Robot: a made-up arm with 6 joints.
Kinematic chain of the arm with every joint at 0, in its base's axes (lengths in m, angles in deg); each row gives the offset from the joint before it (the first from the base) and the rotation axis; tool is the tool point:
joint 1: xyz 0 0 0.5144 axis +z
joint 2: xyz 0 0 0 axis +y
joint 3: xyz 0 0 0.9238 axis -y
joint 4: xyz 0 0 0 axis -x
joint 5: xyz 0.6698 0 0 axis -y
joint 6: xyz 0 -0.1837 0 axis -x
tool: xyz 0 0 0
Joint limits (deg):
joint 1: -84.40..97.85
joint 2: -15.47..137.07
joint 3: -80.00..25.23
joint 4: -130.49..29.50
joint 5: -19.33..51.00
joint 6: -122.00..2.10
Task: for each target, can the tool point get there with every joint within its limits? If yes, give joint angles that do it. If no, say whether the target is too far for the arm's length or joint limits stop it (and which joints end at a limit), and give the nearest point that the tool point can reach.
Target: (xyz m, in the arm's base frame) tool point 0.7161 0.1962 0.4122
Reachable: yes | joints 29.63 52.09 -39.44 2.65 35.69 -67.70
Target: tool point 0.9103 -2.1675 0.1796
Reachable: no: too far | nearest point 0.5441 -1.2955 0.3143 | short by 0.955 m
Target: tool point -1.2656 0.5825 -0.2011
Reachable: no: joint limits stop it (at a limit: joint 1, joint 4) | nearest point -0.2206 0.7266 -0.2011 | short by 1.055 m
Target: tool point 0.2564 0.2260 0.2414
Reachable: yes | joints 73.82 93.44 -68.65 3.80 26.33 -19.54
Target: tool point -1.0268 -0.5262 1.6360
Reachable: no: joint limits stop it (at a limit: joint 1) | nearest point -0.1415 -0.4394 1.6360 | short by 0.890 m
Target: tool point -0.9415 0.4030 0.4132
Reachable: no: joint limits stop it (at a limit: joint 1, joint 4) | nearest point -0.1903 0.5066 0.4132 | short by 0.758 m
